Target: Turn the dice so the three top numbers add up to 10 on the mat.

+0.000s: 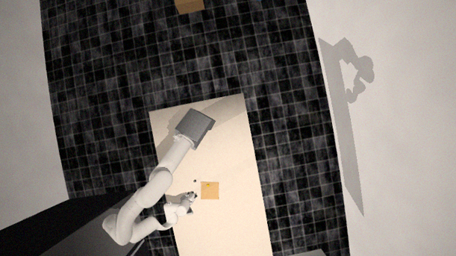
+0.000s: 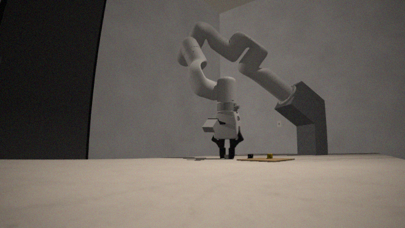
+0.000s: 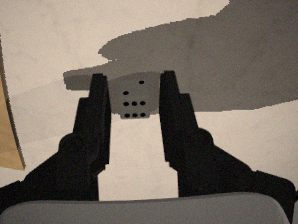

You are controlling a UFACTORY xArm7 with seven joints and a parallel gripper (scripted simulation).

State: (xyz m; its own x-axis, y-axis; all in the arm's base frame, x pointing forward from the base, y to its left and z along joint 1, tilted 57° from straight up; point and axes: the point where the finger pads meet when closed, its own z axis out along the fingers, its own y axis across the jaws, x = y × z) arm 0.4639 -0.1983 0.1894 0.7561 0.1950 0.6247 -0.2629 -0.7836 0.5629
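The pale die is 10 mm below my hand. The rest, counted from my hand: tan mat (140 mm to the left, 50 mm ahead, 20 mm below); then yellow die (150 mm to the left, 10 mm below, 10 mm ahead); then black die (80 mm to the left, 70 mm behind, 10 mm below).
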